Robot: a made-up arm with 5 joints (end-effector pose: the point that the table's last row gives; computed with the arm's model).
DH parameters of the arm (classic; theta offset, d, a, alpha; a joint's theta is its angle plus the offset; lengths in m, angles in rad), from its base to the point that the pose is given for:
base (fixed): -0.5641 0 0.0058 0
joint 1: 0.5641 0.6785 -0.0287 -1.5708
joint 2: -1.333 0 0.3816 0
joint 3: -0.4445 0 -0.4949 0
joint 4: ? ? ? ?
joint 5: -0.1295 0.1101 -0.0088 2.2
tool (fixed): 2.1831 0.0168 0 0
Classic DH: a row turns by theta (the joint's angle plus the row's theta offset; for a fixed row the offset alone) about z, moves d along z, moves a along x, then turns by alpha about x.
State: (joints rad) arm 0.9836 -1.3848 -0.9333 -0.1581 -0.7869
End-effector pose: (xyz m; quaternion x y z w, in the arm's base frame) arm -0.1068 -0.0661 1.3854 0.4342 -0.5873 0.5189 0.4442
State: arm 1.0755 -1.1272 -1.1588 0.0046 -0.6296
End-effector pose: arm -0.0540 0.0048 1.4610 0.5149 -0.4647 0.5489 0.4666
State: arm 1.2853 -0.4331 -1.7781 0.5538 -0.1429
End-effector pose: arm 0.0471 0.3135 1.5372 0.6419 -0.0711 0.5120 0.5664
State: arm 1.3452 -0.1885 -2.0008 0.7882 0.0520
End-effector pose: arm 0.0584 0.4381 1.5077 0.6440 0.0682 0.4456 0.6180
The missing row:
joint 4: -1.364 0.0594 -0.0931 1.5708
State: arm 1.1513 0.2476 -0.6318 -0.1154 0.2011
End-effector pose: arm 0.1924 0.5283 0.5654 0.4257 0.2726 0.1634 0.8472
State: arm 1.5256 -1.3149 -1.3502 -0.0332 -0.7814
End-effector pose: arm -0.0661 -0.2887 1.4737 0.6029 -0.5151 0.5680 0.2205
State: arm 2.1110 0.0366 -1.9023 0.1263 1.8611
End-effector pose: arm -0.3461 0.4794 1.3778 0.6892 0.6839 -0.1196 0.2073
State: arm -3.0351 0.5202 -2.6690 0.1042 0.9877
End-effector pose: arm -0.6194 -0.1140 1.4299 -0.4107 -0.8589 -0.3037 0.0364
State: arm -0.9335 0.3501 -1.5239 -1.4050 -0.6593
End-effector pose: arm 0.4250 -0.4763 1.0453 -0.2034 -0.7446 -0.0302 0.6351
